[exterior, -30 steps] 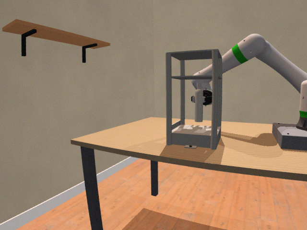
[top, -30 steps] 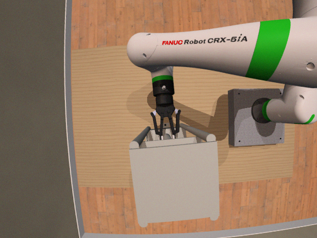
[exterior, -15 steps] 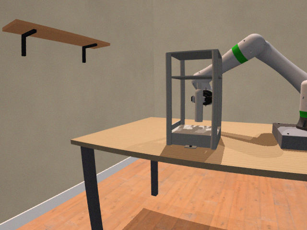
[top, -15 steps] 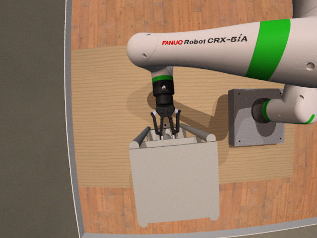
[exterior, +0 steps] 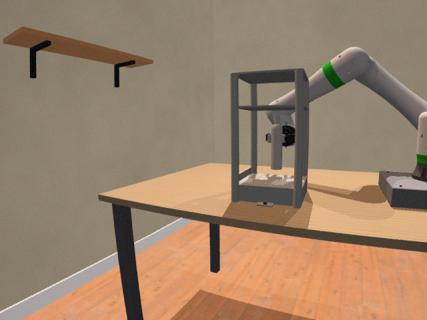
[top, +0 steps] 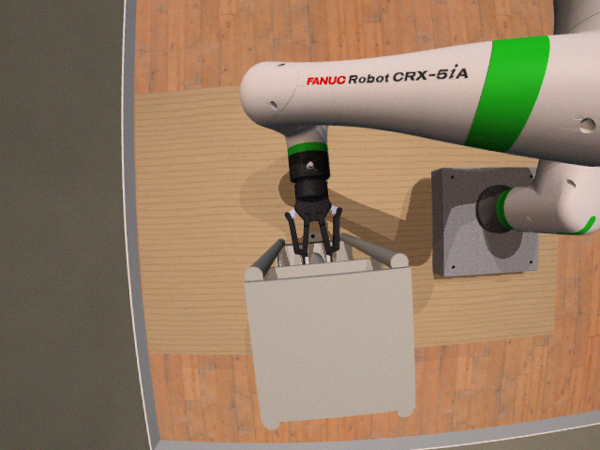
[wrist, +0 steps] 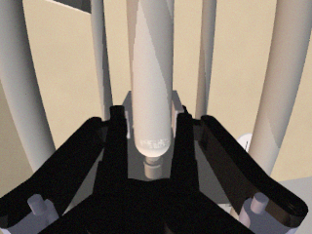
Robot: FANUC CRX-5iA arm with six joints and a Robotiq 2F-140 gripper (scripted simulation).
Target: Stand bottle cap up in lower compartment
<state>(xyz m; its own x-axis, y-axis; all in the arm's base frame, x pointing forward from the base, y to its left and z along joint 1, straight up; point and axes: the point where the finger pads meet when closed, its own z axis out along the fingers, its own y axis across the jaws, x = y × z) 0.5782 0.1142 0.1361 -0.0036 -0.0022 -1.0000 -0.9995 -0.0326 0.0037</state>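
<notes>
Right now the shelving unit is 60 mm to the left of my hand and 10 mm above it.
</notes>
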